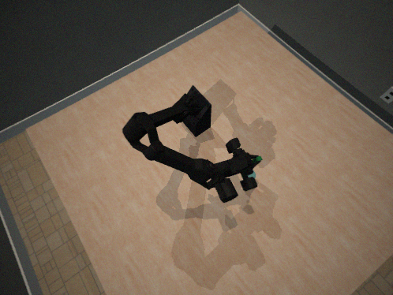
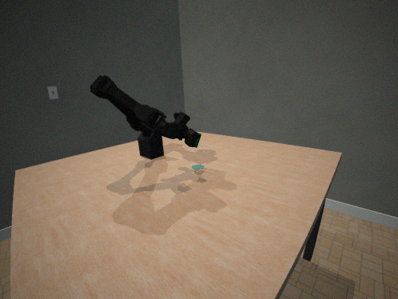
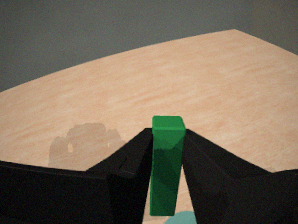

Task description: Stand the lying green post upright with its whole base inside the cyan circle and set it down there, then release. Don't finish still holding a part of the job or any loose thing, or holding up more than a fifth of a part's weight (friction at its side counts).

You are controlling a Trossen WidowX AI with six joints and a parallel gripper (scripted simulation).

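My hand is 2 cm to the right of the green post and 3 cm above it. The rest, counted from my hand: cyan circle (1 cm ahead, 1 cm to the left, 15 cm below).
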